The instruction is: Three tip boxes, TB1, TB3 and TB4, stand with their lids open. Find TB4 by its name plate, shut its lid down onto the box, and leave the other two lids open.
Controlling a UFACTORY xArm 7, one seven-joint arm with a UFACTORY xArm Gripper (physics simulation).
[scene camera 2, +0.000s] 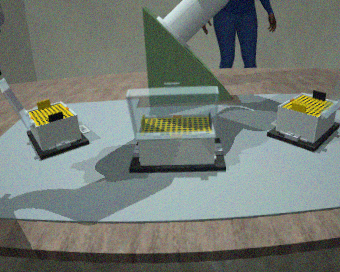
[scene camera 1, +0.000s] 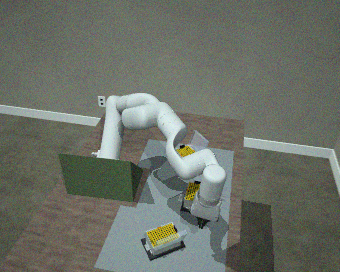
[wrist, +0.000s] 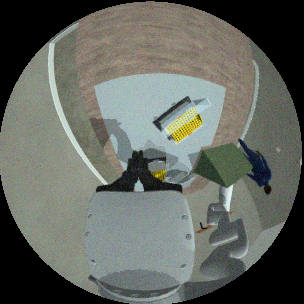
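Seen in the pictures: gripper, between the fingertips: [scene camera 1: 201,225] [wrist: 138,156]; arm's base, origin of its link: [scene camera 2: 172,33] [scene camera 1: 108,161] [wrist: 226,174].
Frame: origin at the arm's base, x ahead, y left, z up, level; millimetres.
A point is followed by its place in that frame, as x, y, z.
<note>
Three white tip boxes with yellow racks stand on black bases, lids open; their name plates are unreadable, so I cannot tell which is TB4. The middle box [scene camera 1: 192,191] {397, 6, -113} [scene camera 2: 176,151] [wrist: 159,174] {399, -11, -113} has its clear lid [scene camera 2: 172,102] {496, 2, -41} upright, on the side facing scene camera 2. Another box [scene camera 1: 163,235] {319, -263, -113} [scene camera 2: 56,131] [wrist: 183,126] {319, -256, -114} is near in scene camera 1 and left in scene camera 2. The third box [scene camera 1: 185,151] [scene camera 2: 305,125] {387, 246, -132} is far in scene camera 1 and right in scene camera 2. My gripper [scene camera 1: 202,224] {466, -277, 8} [wrist: 138,156] {466, -277, 8} is shut and empty, beside the middle box; its exact height is unclear.
A green wedge-shaped block [scene camera 1: 97,177] {-30, -76, -38} [scene camera 2: 172,70] {125, -2, -83} [wrist: 225,164] {46, -72, -31} stands by the arm's base. The boxes stand on a pale blue mat [scene camera 1: 120,220] {106, -185, -170} [scene camera 2: 250,190] {522, 109, -170} [wrist: 135,95] {456, -355, -170} on a wooden table [scene camera 1: 55,220] {-175, -245, -173} [scene camera 2: 180,237] {606, 5, -173} [wrist: 165,40] {351, -553, -173}. A person in blue [scene camera 2: 237,35] [wrist: 255,162] is beyond the table.
</note>
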